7 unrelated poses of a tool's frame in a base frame.
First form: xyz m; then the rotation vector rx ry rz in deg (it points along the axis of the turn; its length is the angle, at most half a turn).
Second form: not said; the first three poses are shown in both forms.
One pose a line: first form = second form
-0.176 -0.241 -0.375 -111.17 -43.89 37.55 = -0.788 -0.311 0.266 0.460 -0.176 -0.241 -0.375
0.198 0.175 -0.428 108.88 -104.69 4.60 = 0.698 -0.671 0.029 0.249 0.198 0.175 -0.428
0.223 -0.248 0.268 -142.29 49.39 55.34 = -0.874 0.303 0.340 0.170 0.223 -0.248 0.268
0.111 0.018 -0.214 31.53 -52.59 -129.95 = 0.209 -0.348 -0.859 0.312 0.111 0.018 -0.214
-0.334 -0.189 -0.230 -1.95 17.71 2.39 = -0.017 0.154 0.021 0.988 -0.334 -0.189 -0.230
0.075 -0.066 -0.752 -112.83 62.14 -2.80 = -0.790 0.435 -0.020 0.432 0.075 -0.066 -0.752
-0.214 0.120 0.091 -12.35 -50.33 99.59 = -0.091 -0.372 0.737 0.557 -0.214 0.120 0.091
